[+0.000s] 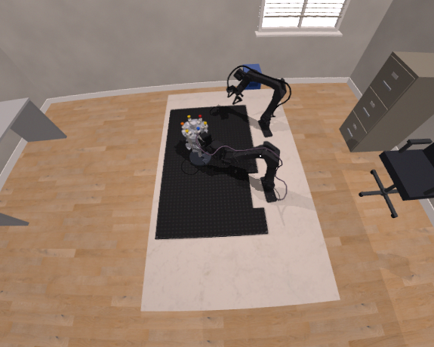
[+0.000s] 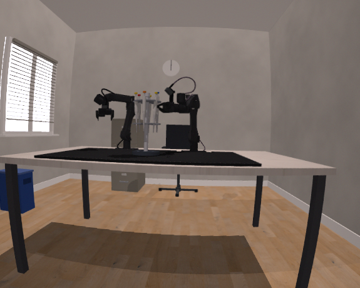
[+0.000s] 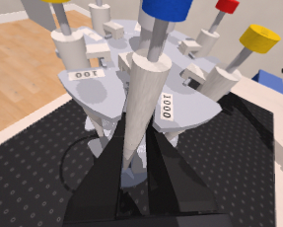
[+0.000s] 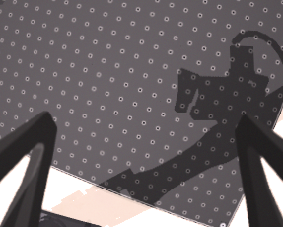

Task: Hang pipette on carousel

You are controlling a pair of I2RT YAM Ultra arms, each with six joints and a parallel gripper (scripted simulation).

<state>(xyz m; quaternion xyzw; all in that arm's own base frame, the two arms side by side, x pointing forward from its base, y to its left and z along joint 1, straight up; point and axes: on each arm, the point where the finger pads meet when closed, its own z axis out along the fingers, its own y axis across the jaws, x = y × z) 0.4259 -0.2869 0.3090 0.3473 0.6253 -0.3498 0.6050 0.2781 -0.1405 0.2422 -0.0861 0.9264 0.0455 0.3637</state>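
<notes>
Right now the hand pipette is 30 mm below my left hand and 10 mm ahead of it.
</notes>
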